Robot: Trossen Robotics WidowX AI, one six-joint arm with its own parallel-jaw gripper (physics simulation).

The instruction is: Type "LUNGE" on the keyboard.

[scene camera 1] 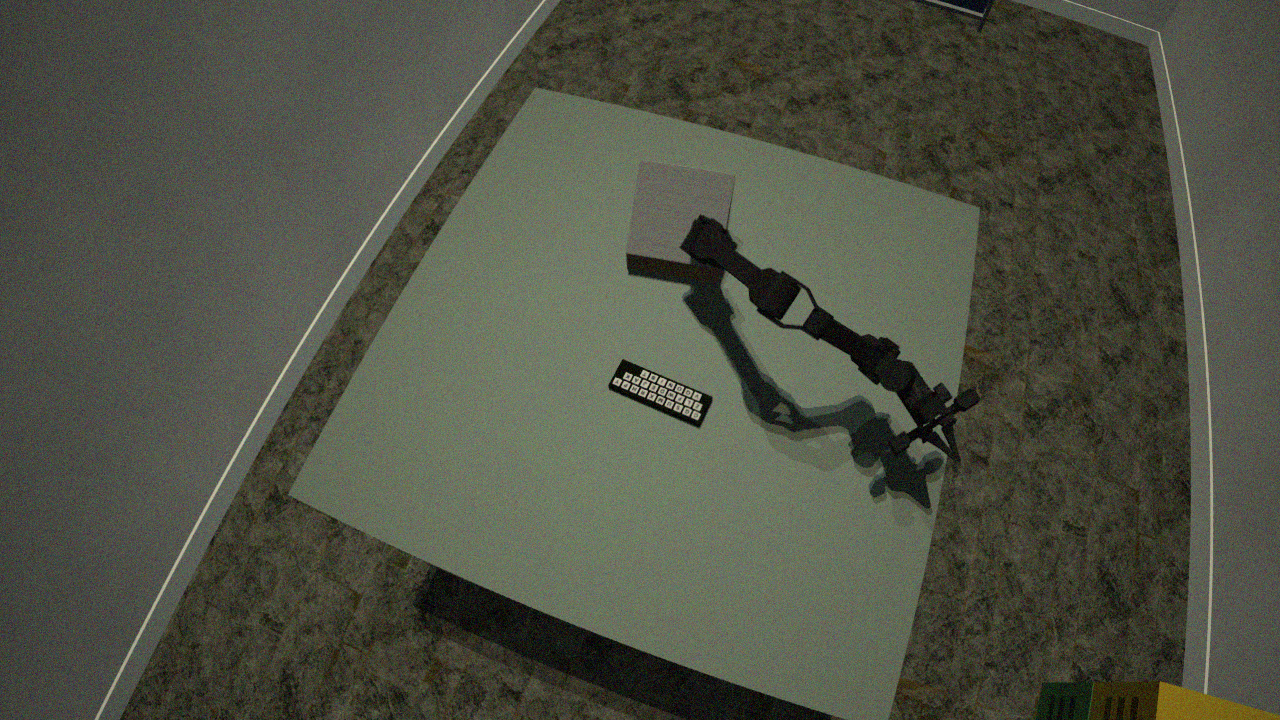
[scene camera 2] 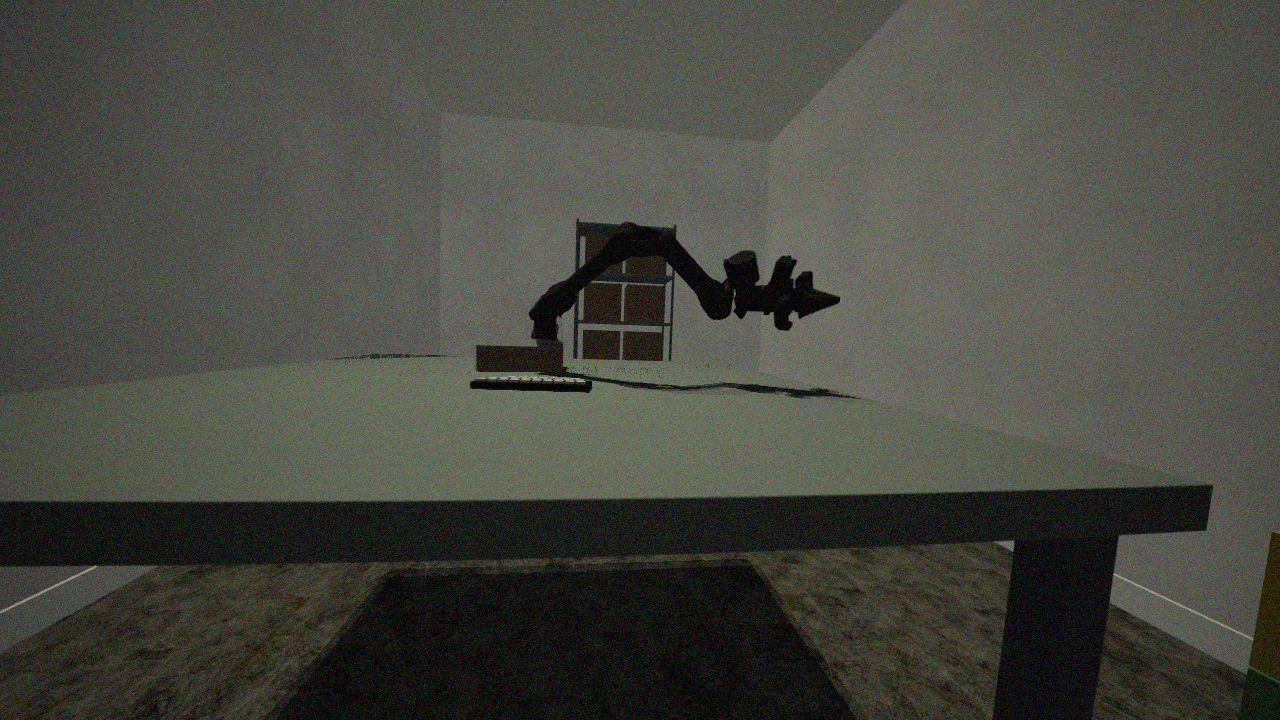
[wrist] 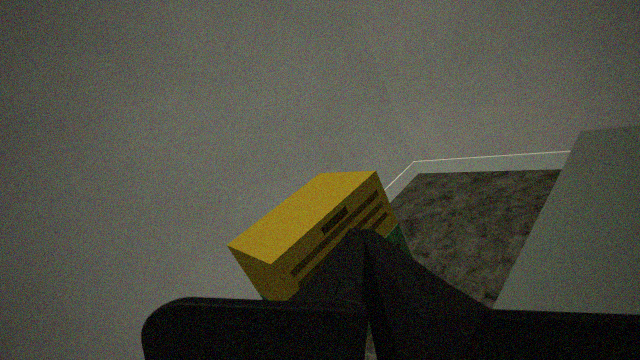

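Seen in the pictures: gripper, between the fingertips: [scene camera 1: 958,462] [scene camera 2: 839,300] [wrist: 359,240]; arm's base, origin of its link: [scene camera 1: 703,237] [scene camera 2: 544,331].
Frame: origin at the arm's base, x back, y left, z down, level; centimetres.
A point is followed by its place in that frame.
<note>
A black keyboard with white keys [scene camera 1: 660,394] @(y 4.9, x -35.1, z 8.7 cm) [scene camera 2: 530,385] @(y 4.6, x -37.8, z 9.5 cm) lies flat near the middle of the table, at an angle in scene camera 1. The letters are too small to read with certainty. It does not show in the wrist view. My gripper [scene camera 1: 957,458] @(y 63.1, x -32.6, z -8.3 cm) [scene camera 2: 838,299] @(y 63.1, x -32.6, z -8.3 cm) [wrist: 359,240] @(y 63.1, x -32.6, z -8.3 cm) is shut and empty. It hangs well above the table near the right edge in scene camera 1, far to the right of the keyboard and touching nothing. Its fingers point roughly level, away from the keyboard.
The arm's base stands at a low block [scene camera 1: 682,210] @(y -6.3, x 2.8, z -3.3 cm) [scene camera 2: 514,358] @(y -6.5, x -6.1, z 7.2 cm), behind the keyboard. The pale green table [scene camera 1: 501,501] @(y -15.2, x -69.0, z 10.4 cm) [scene camera 2: 358,447] @(y -2.7, x -73.8, z 10.4 cm) [wrist: 590,225] @(y 64.4, x -58.3, z 10.4 cm) has its right edge close under the gripper. A yellow and green cabinet [scene camera 1: 1208,702] [wrist: 305,215] stands beyond the table. A shelf rack [scene camera 2: 673,295] stands at the far wall.
</note>
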